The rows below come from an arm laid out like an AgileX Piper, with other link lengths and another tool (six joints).
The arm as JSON. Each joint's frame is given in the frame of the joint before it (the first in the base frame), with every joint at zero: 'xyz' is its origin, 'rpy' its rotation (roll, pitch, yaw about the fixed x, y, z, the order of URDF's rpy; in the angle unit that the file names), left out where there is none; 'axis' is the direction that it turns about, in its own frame. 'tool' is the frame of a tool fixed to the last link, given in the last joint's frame.
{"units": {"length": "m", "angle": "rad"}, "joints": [
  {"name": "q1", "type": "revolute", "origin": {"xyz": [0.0, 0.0, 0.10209]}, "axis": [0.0, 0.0, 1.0]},
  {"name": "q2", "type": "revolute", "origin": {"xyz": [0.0, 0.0, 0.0], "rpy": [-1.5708, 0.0, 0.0]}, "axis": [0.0, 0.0, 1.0]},
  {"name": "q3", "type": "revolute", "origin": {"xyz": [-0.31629, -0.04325, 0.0]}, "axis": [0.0, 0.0, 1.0]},
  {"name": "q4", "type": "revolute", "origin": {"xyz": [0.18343, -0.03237, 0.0], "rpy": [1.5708, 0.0, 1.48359]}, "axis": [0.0, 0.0, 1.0]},
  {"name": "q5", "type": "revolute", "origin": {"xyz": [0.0, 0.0, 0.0], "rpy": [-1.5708, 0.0, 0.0]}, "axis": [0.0, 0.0, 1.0]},
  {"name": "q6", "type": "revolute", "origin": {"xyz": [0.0, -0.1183, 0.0], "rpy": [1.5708, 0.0, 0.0]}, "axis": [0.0, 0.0, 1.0]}
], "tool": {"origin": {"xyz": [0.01, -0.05, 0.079], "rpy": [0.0, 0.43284, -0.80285]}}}
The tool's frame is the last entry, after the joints.
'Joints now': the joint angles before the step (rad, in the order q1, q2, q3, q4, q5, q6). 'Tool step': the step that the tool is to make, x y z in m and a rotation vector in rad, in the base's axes. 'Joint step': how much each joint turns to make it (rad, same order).
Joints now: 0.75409 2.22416 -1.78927 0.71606 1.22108 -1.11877
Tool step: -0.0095 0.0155 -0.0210 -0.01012 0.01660 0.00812
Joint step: 0.04033 0.04918 0.00153 0.01572 -0.04261 0.00026
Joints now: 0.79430 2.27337 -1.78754 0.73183 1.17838 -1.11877
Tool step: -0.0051 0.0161 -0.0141 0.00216 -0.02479 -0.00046
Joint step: 0.04246 0.03269 -0.00004 0.00219 -0.06881 -0.00011
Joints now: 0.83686 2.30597 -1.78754 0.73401 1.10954 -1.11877
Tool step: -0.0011 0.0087 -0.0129 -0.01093 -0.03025 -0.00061
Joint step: 0.02834 0.02665 -0.00030 -0.01669 -0.05437 0.00444
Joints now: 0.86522 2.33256 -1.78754 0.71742 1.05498 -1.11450
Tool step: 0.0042 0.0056 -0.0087 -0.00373 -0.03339 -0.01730
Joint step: 0.01529 0.01853 -0.00026 -0.01491 -0.05514 0.00887
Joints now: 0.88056 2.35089 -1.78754 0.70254 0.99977 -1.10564
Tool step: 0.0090 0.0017 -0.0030 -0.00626 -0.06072 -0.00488
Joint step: 0.00859 0.00490 -0.00032 -0.04137 -0.05197 0.00414
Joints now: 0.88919 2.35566 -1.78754 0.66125 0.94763 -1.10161
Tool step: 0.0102 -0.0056 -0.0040 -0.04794 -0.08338 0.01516
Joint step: 0.01136 0.00063 0.00003 -0.10429 -0.03588 0.03054
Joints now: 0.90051 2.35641 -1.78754 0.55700 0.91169 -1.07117
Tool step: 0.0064 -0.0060 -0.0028 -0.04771 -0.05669 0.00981
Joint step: 0.01017 0.00018 -0.00038 -0.09026 -0.01456 0.04010
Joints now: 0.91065 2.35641 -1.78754 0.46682 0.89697 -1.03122
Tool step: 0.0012 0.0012 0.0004 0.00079 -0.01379 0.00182
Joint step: 0.00376 0.00011 -0.00029 -0.00988 -0.01087 0.00245
